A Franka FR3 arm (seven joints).
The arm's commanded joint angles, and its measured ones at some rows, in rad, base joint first. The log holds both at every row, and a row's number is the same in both.
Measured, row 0:
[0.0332, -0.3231, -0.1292, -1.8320, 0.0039, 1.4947, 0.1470]
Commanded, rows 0 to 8:
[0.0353, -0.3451, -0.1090, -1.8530, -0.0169, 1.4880, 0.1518]
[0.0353, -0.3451, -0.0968, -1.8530, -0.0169, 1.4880, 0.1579]
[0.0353, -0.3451, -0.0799, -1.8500, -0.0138, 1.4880, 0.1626]
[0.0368, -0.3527, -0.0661, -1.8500, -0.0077, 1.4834, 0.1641]
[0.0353, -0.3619, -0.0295, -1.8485, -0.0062, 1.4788, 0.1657]
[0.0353, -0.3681, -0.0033, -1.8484, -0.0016, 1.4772, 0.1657]
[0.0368, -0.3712, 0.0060, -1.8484, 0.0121, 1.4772, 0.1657]
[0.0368, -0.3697, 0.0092, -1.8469, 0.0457, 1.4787, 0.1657]
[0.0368, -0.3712, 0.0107, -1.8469, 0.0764, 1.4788, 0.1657]
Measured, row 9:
[0.0354, -0.3446, -0.0003, -1.8320, 0.0154, 1.4885, 0.1561]
